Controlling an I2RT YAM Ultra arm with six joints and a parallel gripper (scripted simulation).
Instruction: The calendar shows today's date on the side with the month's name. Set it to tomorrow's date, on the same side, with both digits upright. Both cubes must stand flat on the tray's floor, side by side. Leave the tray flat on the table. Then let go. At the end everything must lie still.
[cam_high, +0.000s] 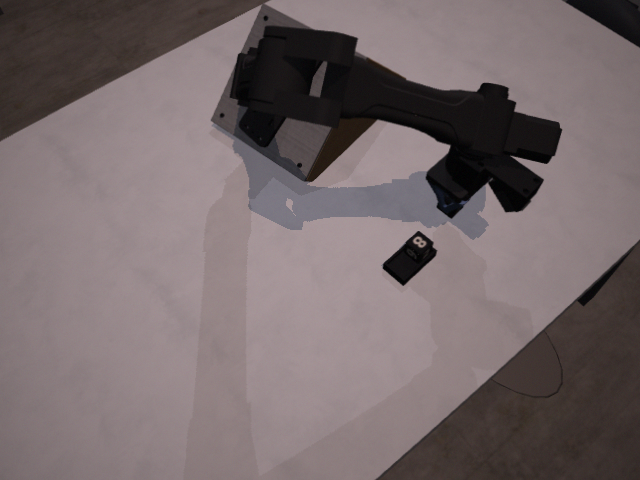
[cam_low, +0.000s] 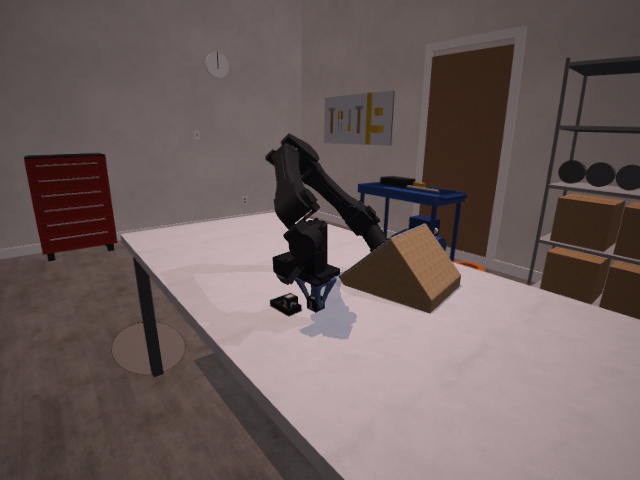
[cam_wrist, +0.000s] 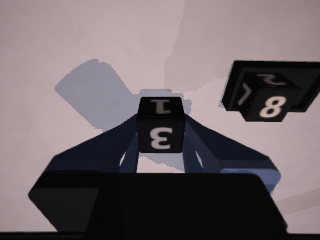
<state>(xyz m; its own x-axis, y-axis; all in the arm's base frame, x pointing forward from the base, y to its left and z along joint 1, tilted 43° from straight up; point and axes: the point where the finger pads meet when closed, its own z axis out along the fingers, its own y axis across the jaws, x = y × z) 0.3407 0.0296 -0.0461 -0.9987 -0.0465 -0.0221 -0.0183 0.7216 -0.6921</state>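
Now: the black tray 10 mm ahead of my hand, 100 mm to the right of it and 40 mm below it. Also, from my hand: black cube right at my hand.
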